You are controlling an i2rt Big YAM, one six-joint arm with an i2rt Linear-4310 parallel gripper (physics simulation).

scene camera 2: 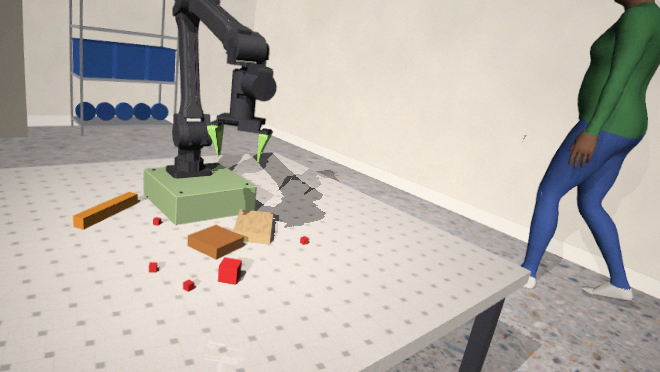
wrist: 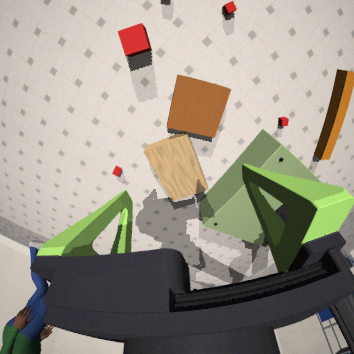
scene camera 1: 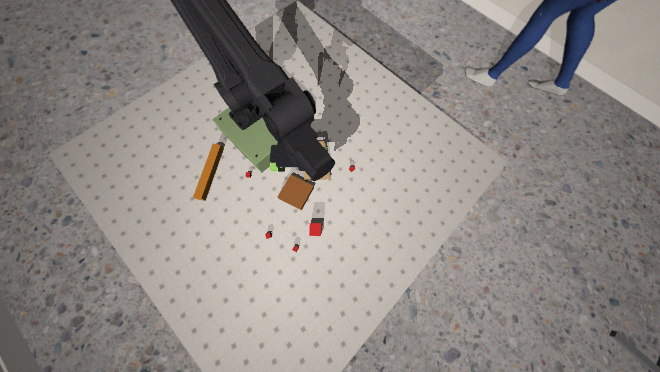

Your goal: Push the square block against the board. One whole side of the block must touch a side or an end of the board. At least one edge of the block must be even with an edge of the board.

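Frame: origin at the arm's base, x back, y left, z down, level; metres.
Where they show: gripper, fingertip midpoint: [scene camera 2: 238, 158] [wrist: 183, 183] [scene camera 1: 301, 169]; arm's base, origin of the base link: [scene camera 2: 188, 172] [wrist: 287, 212] [scene camera 1: 249, 114].
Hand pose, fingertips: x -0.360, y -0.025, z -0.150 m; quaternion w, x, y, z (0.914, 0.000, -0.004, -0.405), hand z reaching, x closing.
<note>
Each offset is from my fingertips to the top centre of the thing.
The square block @(dx +0.024, dy -0.032, dz +0.207 m) [scene camera 1: 296, 191] [scene camera 2: 216, 240] [wrist: 199, 106] is brown and lies flat. The board @(dx +0.074, dy +0.106, dz +0.207 m) [scene camera 1: 324, 175] [scene camera 2: 255, 227] [wrist: 176, 167] is pale grained wood, between the block and the green base. In the wrist view, one board corner is close to the block's near side, and the two are turned at different angles. Whether they touch there cannot be told. No whole side of the block lies along the board. My gripper [scene camera 1: 301, 158] [scene camera 2: 238, 157] [wrist: 183, 183] is open and empty, high above the table near the board. In scene camera 1 the arm hides much of the board.
A red cube @(dx -0.130, dy -0.070, dz +0.196 m) [scene camera 1: 315, 229] [scene camera 2: 229, 271] [wrist: 135, 40] stands beyond the block. Several tiny red cubes lie around, one @(dx -0.047, dy +0.196, dz +0.220 m) [scene camera 1: 352, 168] [scene camera 2: 304, 240] [wrist: 117, 171] beside the board. The green base [scene camera 1: 245, 135] [scene camera 2: 215, 205] [wrist: 235, 175] is close to the board; an orange bar @(dx +0.306, dy -0.225, dz +0.205 m) [scene camera 1: 208, 171] [scene camera 2: 106, 210] lies beyond.
</note>
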